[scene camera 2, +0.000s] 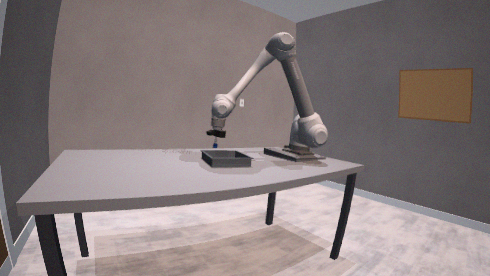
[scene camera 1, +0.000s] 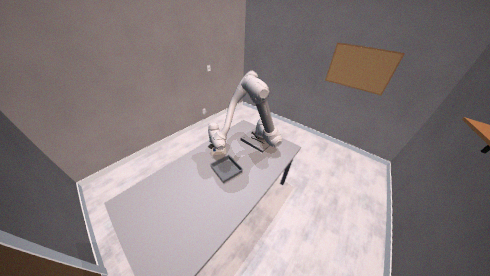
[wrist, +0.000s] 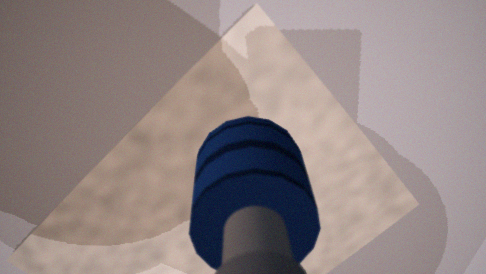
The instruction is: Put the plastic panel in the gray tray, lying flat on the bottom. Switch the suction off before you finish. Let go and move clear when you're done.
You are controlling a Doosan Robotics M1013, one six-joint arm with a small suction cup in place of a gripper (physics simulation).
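Places are measured from the arm's base along level axes (x left, y ahead, z down), in centimetres.
Pixels of known places: end effector, tool point: (scene camera 2: 215, 147) (scene camera 1: 214, 150) (wrist: 249, 166); arm's base, origin of the base link: (scene camera 2: 298, 152) (scene camera 1: 260, 137).
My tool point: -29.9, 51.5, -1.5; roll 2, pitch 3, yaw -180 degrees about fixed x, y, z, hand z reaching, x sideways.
Observation:
Ahead of a thing's pixels: the offset from my tool point to its top centre, as dx, dy, dz. Level surfaces: height alone.
The plastic panel @(+1.3, -5.3, +3.8) (scene camera 1: 219, 153) (wrist: 145, 160), beige and mottled, lies flat on the table behind the tray, under the arm's wrist, and is turned at an angle in the wrist view. The gray tray @(+24.5, +10.9, -0.6) (scene camera 1: 217, 173) (scene camera 2: 229, 162) stands in front of it, shallow and open, with dark walls. My gripper (scene camera 1: 214, 149) (scene camera 2: 215, 145) (wrist: 252, 150), a blue suction cup, points down over the middle part of the panel, low above the table. The cup's lip is hidden, so I cannot tell whether it touches the panel. The panel does not appear lifted.
The gray table @(dz +4.4) (scene camera 1: 165, 210) (scene camera 2: 115, 175) bears the tray and the arm's base. The base plate (scene camera 1: 254, 144) (scene camera 2: 285, 154) lies to the right of the tray. Arm shadows fall across the panel and table. A brown board (scene camera 1: 365, 68) (scene camera 2: 435, 95) hangs on the wall.

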